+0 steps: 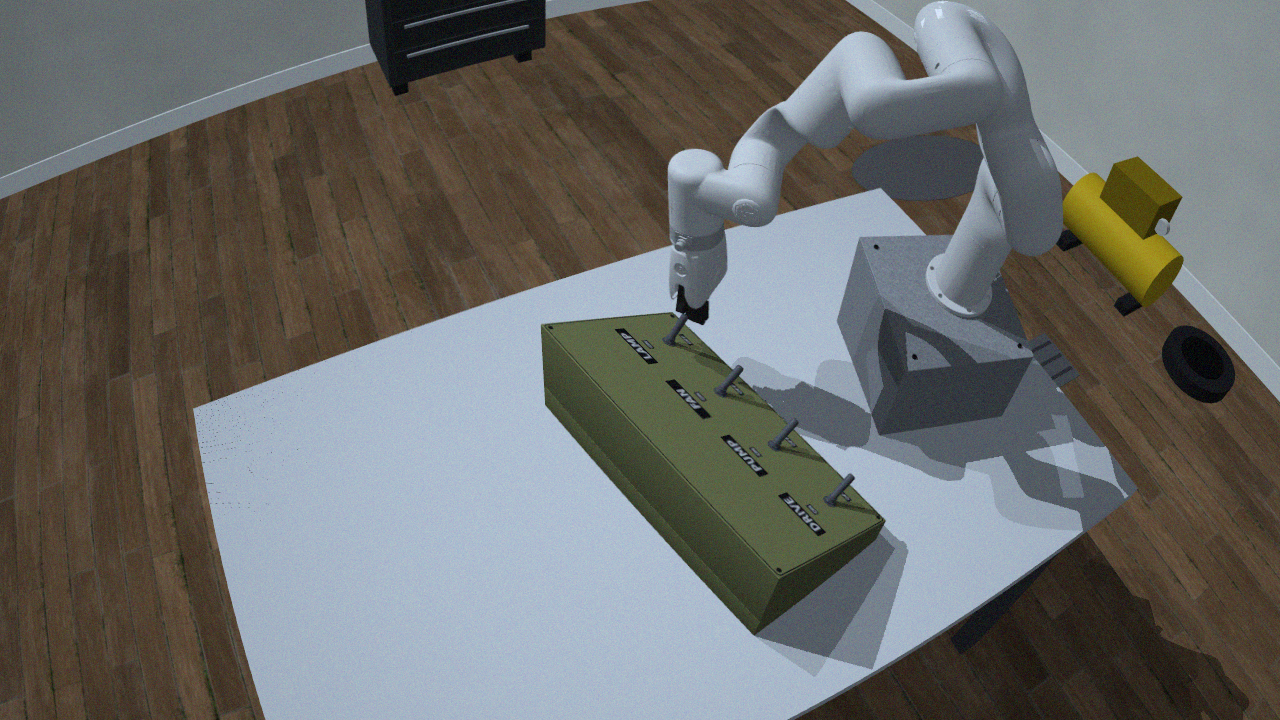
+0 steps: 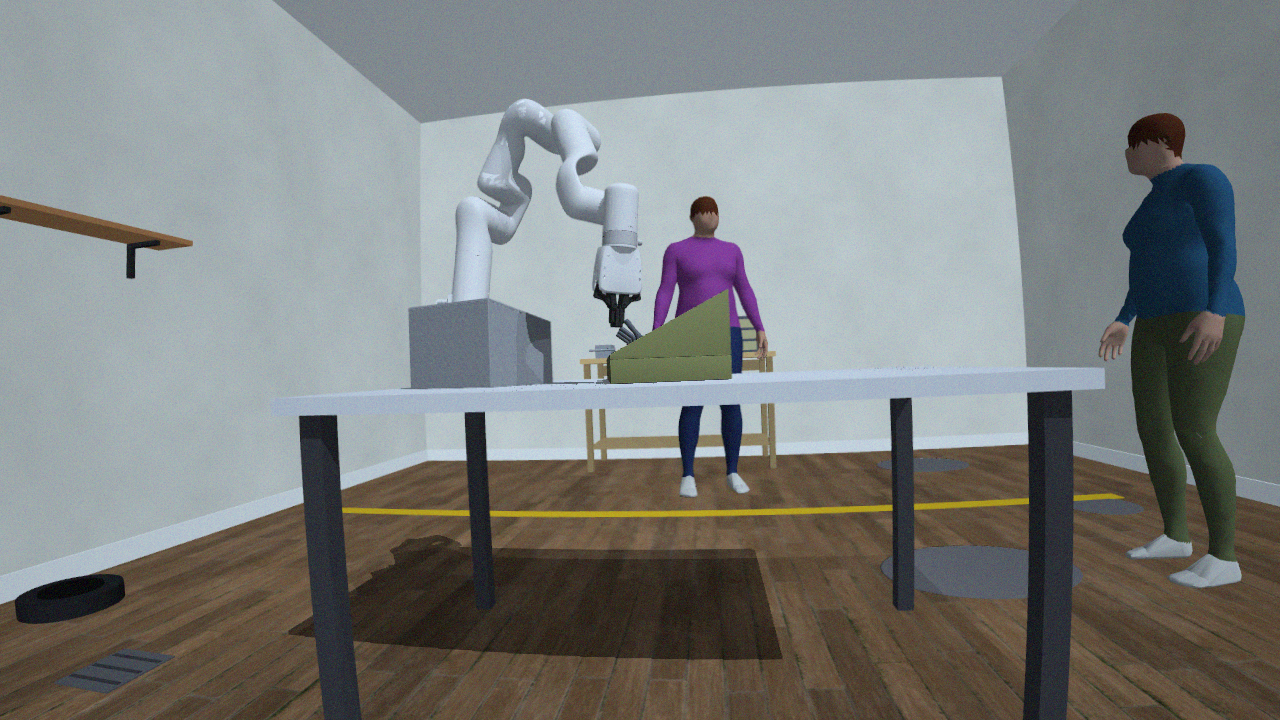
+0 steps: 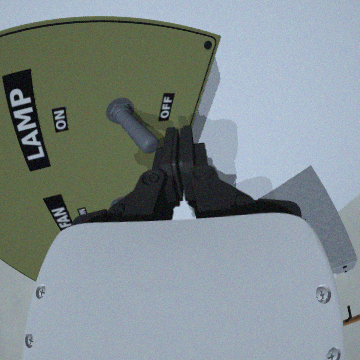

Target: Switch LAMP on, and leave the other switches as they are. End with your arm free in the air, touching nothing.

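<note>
The olive switch box stands on the table with its sloped face toward the robot base. The LAMP lever leans to the OFF side. The FAN lever, PUMP lever and DRIVE lever lean the same way. My gripper is shut and empty. Its tips are close to the LAMP lever's free end, on its OFF side, above the box's low edge. Whether they touch the lever I cannot tell.
The white table carries the grey robot pedestal beyond the lever side of the box. A person in purple stands behind the table, and a person in blue stands at the right.
</note>
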